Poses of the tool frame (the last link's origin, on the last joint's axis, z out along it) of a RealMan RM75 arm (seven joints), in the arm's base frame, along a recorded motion.
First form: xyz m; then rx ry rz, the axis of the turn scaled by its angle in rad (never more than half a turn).
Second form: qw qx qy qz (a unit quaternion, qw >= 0); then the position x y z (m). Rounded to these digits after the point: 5 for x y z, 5 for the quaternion.
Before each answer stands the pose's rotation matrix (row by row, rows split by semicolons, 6 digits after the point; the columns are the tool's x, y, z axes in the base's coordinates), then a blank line. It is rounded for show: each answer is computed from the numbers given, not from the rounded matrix.
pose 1, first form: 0.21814, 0.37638, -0.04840, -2.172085, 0.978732, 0.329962
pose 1, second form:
0.678960 -0.731910 0.057633; -0.547621 -0.452587 0.703759; -0.489004 -0.509385 -0.708097

0.35996, -0.84256, 0.37965, 0.12799, 0.21814, 0.37638, -0.04840
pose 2, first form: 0.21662, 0.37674, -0.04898, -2.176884, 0.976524, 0.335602
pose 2, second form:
0.679733 -0.731649 0.051512; -0.545410 -0.457252 0.702459; -0.490399 -0.505579 -0.709858

0.35799, -0.84363, 0.37844, 0.13006, 0.21662, 0.37674, -0.04898
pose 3, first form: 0.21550, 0.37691, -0.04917, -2.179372, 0.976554, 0.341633
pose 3, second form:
0.678934 -0.732735 0.046346; -0.544049 -0.459705 0.701913; -0.493010 -0.501768 -0.710753

0.35654, -0.84401, 0.37819, 0.13230, 0.21550, 0.37691, -0.04917
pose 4, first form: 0.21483, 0.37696, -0.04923, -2.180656, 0.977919, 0.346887
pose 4, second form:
0.677405 -0.734388 0.042386; -0.543524 -0.460859 0.701563; -0.495686 -0.498280 -0.711346

0.35539, -0.84404, 0.37851, 0.13427, 0.21483, 0.37696, -0.04923
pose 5, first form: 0.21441, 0.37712, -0.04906, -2.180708, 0.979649, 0.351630
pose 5, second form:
0.675606 -0.736214 0.039310; -0.543167 -0.460981 0.701760; -0.498524 -0.495465 -0.711328

0.35472, -0.84379, 0.37906, 0.13606, 0.21441, 0.37712, -0.04906
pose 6, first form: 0.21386, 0.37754, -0.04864, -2.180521, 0.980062, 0.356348
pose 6, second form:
0.674464 -0.737422 0.036148; -0.541993 -0.461285 0.702467; -0.501340 -0.493381 -0.710797

0.35439, -0.84359, 0.37916, 0.13786, 0.21386, 0.37754, -0.04864
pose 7, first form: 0.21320, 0.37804, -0.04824, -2.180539, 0.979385, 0.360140
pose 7, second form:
0.674092 -0.737892 0.033392; -0.540476 -0.461922 0.703217; -0.503474 -0.492080 -0.710191

0.35425, -0.84353, 0.37887, 0.13932, 0.21320, 0.37804, -0.04824
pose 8, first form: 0.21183, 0.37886, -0.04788, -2.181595, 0.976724, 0.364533
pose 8, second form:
0.674775 -0.737433 0.029516; -0.537773 -0.463903 0.703985; -0.505449 -0.490905 -0.709602

0.35400, -0.84384, 0.37780, 0.14100, 0.21183, 0.37886, -0.04788
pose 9, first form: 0.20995, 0.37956, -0.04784, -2.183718, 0.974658, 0.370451
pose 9, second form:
0.674969 -0.737447 0.024250; -0.535167 -0.466672 0.704140; -0.507949 -0.488251 -0.709647

0.35308, -0.84429, 0.37683, 0.14323, 0.20995, 0.37956, -0.04784
